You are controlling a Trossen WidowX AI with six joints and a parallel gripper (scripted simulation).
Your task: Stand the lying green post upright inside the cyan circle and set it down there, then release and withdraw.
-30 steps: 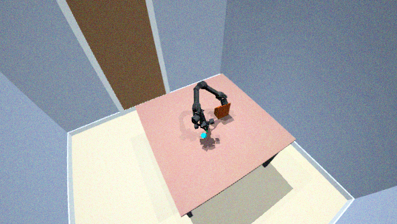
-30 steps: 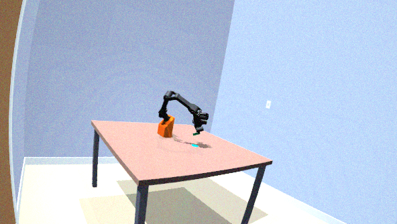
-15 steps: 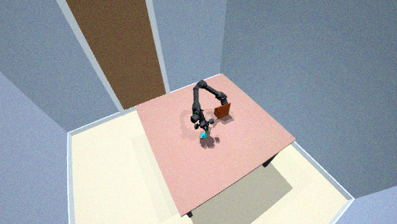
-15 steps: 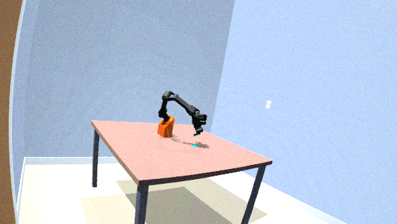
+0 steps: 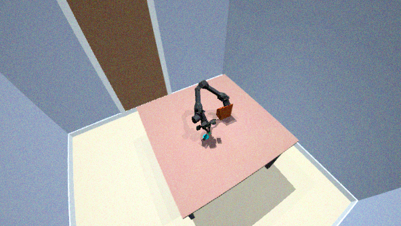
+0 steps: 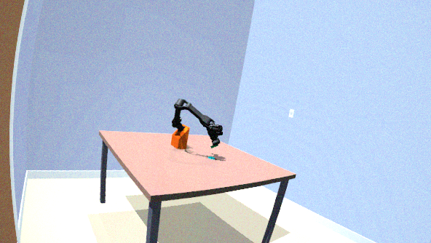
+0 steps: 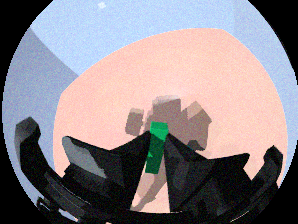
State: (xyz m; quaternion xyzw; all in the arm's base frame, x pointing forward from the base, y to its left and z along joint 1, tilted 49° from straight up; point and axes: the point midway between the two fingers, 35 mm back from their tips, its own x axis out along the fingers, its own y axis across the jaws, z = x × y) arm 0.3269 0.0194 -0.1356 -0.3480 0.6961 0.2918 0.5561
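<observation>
My gripper tip is 11 cm above the cyan circle, 4 cm to the left of it and 1 cm short of it. Also, from my gripper tip: green post (1 cm to the right, 1 cm below, 1 cm behind).
</observation>
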